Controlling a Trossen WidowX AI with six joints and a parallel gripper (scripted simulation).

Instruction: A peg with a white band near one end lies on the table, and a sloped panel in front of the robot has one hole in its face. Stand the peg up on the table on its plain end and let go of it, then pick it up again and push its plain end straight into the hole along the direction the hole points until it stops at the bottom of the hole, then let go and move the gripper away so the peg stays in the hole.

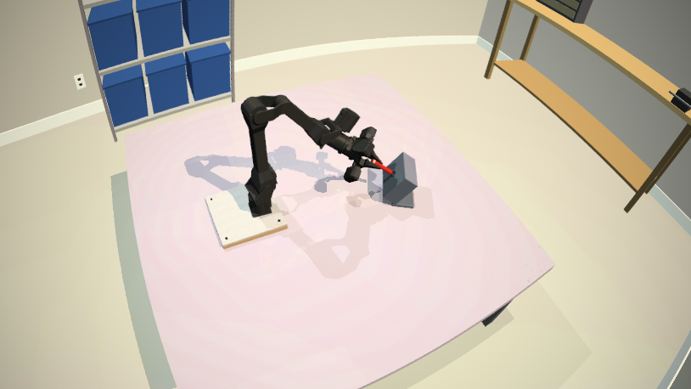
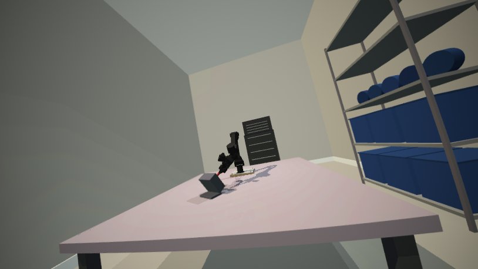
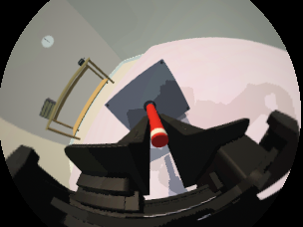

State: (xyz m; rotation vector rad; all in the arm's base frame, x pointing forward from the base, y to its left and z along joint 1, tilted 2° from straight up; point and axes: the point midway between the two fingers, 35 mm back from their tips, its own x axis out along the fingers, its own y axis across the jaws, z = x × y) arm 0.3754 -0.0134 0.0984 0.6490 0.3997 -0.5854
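Now: gripper tip 1 cm to the right of the red peg, 1 cm below it and 1 cm past it. The rest, counted from my gripper tip: grey sloped panel (6 cm ahead, 4 cm below, 3 cm to the right).
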